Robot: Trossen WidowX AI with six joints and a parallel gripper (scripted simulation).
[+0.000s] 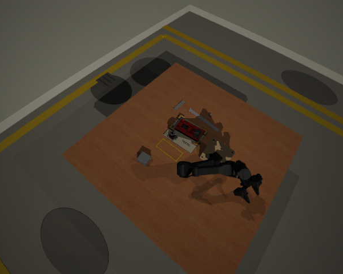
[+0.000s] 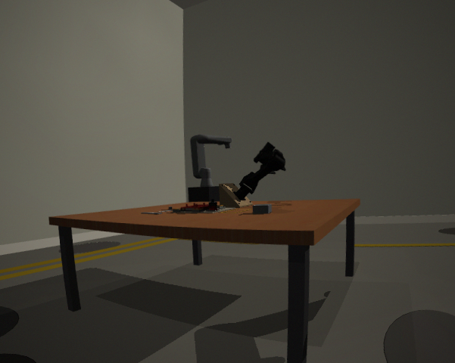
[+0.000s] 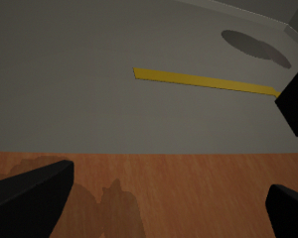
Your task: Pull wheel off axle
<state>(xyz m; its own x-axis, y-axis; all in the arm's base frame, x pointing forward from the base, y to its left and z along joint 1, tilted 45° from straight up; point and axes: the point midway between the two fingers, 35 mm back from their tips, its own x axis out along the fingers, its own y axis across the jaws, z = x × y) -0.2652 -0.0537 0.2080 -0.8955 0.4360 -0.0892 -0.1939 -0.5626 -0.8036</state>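
My gripper tip is now 660 mm short of the wheel, 40 mm to the left of it and 160 mm above it.
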